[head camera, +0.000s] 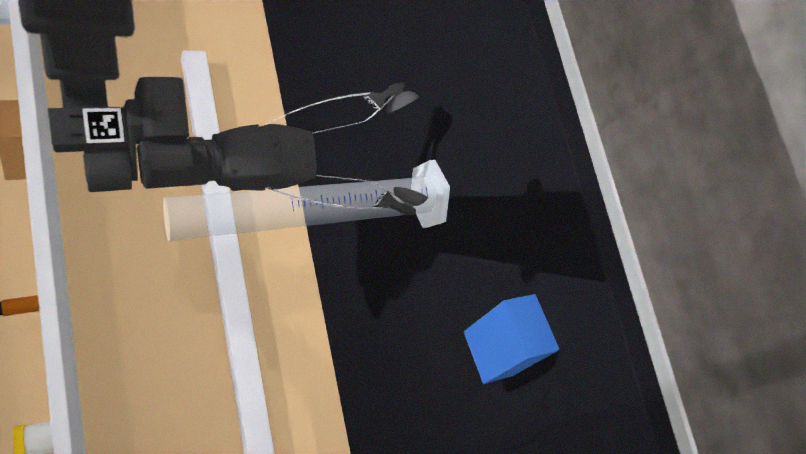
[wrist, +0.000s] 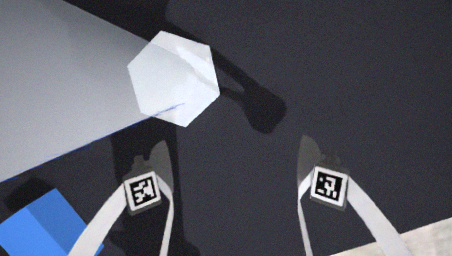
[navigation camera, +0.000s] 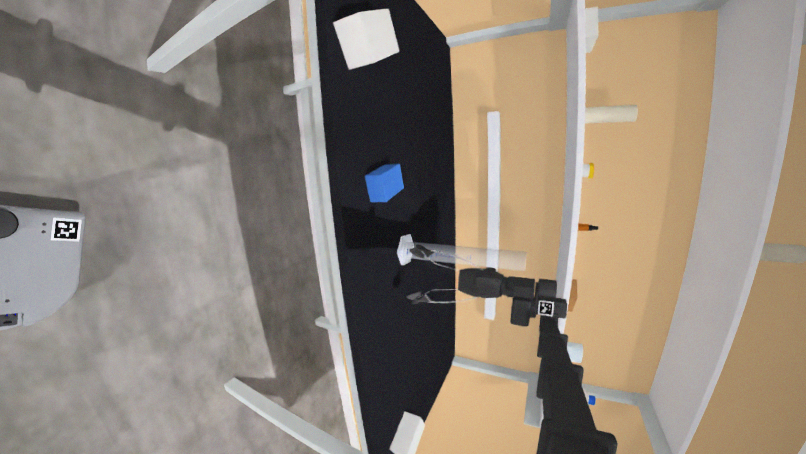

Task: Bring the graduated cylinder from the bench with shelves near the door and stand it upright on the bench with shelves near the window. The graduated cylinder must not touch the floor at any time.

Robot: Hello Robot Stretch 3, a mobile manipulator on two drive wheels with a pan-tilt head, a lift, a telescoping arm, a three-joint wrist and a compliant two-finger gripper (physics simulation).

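Places are measured from the robot's base along level axes (x ahead, y left, z up), in millimetres.
Pixels of known places: gripper, fingertip midpoint: (head camera: 420,148) (wrist: 234,156) (navigation camera: 408,273).
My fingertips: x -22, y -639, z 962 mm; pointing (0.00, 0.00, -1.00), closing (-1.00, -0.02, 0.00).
Observation:
Ahead of a thing's pixels: the offset from my fingertips to its middle. "spot": to the spot under its first point. Level surfaces: height alone.
The graduated cylinder @(dz +113, dx +56, dy -63 mm) (head camera: 265,213) (navigation camera: 476,256) (wrist: 65,95) is clear, with blue marks and a white hexagonal base @(spot: dz -39, dx +56, dy -35 mm) (head camera: 437,194). It stands upright on the black bench top @(dz -47 mm) (head camera: 394,394) (navigation camera: 394,360) (wrist: 375,75). Whether this bench is near the door or the window, I cannot tell. My gripper (head camera: 406,149) (navigation camera: 419,274) (wrist: 234,156) is open, with its fingers wide apart and no object between them. The cylinder is off to one side, up and left of the fingers in the wrist view. In the head view one fingertip overlaps the cylinder near its base; whether they touch is unclear.
A blue box @(dz -27, dx +208, dy +107 mm) (head camera: 510,338) (navigation camera: 384,183) (wrist: 45,225) stands on the bench near the cylinder. White boxes @(dz -18, dx +474, dy +241 mm) (navigation camera: 366,38) @(dz -18, dx -560, dy -156 mm) (navigation camera: 407,433) stand towards its ends. A shelf @(dz +391 mm) (head camera: 62,338) (navigation camera: 572,140) with small items runs along the back, beside my arm. A pale bar @(spot: dz +122, dx +253, dy -495 mm) (head camera: 239,310) (navigation camera: 493,197) lies behind the cylinder.

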